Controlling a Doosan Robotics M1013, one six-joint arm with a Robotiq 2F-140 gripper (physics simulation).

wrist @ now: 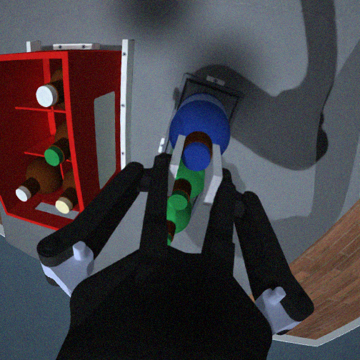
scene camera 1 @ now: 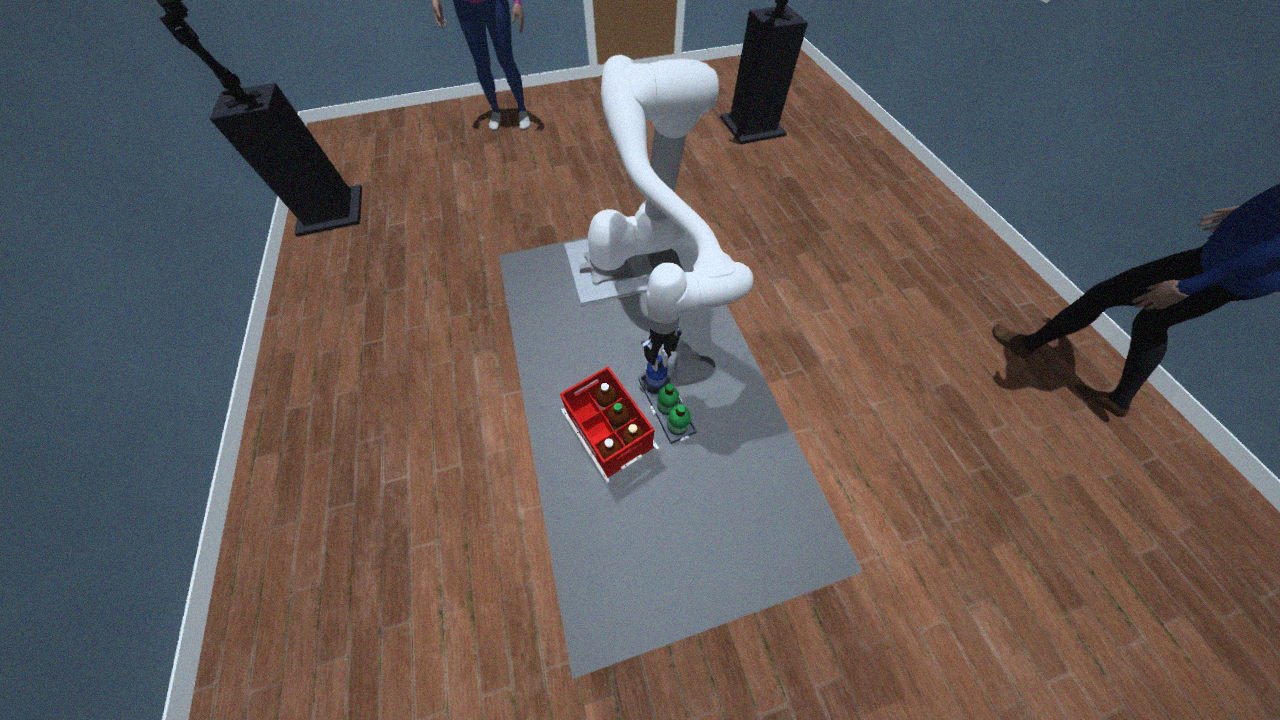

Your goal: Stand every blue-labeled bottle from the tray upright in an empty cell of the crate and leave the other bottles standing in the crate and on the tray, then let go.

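Seen in the pictures: gripper, fingertip midpoint: (scene camera 1: 659, 366); arm's base at its link origin: (scene camera 1: 608, 265).
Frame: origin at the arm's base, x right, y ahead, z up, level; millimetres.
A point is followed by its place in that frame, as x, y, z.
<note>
My gripper (scene camera 1: 658, 356) {-21, 622, 137} (wrist: 195, 151) is shut on the neck of a blue-labeled bottle (scene camera 1: 657, 377) {-7, 648, 110} (wrist: 200, 119). The bottle is upright at the arm-side end of the tray (wrist: 231, 102); whether its base touches the tray is hidden. Two green-labeled bottles stand on the tray, one nearer (scene camera 1: 667, 400) {-17, 728, 81} (wrist: 191, 176) and one farther (scene camera 1: 679, 420) {-31, 809, 84} (wrist: 179, 219) from the blue one. The red crate (scene camera 1: 617, 462) {201, 877, 61} (wrist: 82, 65) holds brown bottles with white (wrist: 47, 95), green (wrist: 54, 155), white (wrist: 23, 193) and cream (wrist: 64, 205) caps. Two cells along its left side, in the scene view, are empty.
The crate and tray stand close together on a grey mat (scene camera 1: 707, 537) {-6, 1161, -32}. Black pedestals (scene camera 1: 281, 161) (scene camera 1: 765, 76) stand on the wooden floor. One person (scene camera 1: 487, 44) stands at the back and another (scene camera 1: 1154, 295) at the right, off the mat.
</note>
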